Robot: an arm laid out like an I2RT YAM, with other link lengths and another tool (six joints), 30 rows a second.
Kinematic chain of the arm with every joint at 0, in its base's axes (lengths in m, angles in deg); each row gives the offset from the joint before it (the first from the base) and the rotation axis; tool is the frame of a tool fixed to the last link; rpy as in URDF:
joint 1: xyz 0 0 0.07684 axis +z
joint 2: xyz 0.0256 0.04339 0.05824 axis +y
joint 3: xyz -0.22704 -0.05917 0 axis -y
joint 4: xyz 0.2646 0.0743 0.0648 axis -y
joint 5: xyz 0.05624 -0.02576 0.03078 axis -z
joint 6: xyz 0.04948 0 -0.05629 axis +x
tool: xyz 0.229 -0.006 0.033 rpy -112.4 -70.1 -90
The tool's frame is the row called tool.
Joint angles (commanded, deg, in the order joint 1, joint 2, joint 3, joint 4, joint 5, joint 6), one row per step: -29.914, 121.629, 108.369, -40.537, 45.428, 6.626; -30.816, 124.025, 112.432, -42.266, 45.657, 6.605; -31.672, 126.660, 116.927, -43.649, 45.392, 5.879; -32.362, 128.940, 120.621, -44.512, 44.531, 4.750; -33.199, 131.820, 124.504, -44.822, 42.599, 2.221; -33.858, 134.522, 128.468, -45.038, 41.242, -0.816; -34.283, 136.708, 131.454, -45.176, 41.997, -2.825; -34.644, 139.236, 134.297, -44.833, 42.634, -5.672; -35.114, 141.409, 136.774, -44.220, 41.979, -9.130; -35.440, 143.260, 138.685, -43.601, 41.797, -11.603; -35.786, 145.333, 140.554, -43.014, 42.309, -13.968; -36.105, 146.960, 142.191, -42.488, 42.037, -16.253
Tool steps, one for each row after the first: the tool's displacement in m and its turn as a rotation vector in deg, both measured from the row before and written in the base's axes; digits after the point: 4 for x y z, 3 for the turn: -0.0011, -0.0106, 0.0033, -0.128, 0.164, -1.025; 0.0029, -0.0105, 0.0031, -0.054, 0.081, -0.289; 0.0053, -0.0078, -0.0001, 0.308, 0.098, 0.466; 0.0104, -0.0081, -0.0066, 0.918, 0.658, 1.793; 0.0100, -0.0078, -0.0026, 0.260, 1.007, 1.955; 0.0011, -0.0086, 0.0010, -0.895, 1.417, 0.261; 0.0031, -0.0082, -0.0031, -0.804, 2.078, 0.846; 0.0069, -0.0066, -0.0050, -0.154, 1.827, 1.896; 0.0045, -0.0056, -0.0046, -0.323, 1.419, 1.174; 0.0011, -0.0067, -0.0059, -0.565, 1.882, 0.616; 0.0035, -0.0047, -0.0050, -0.177, 1.362, 1.114
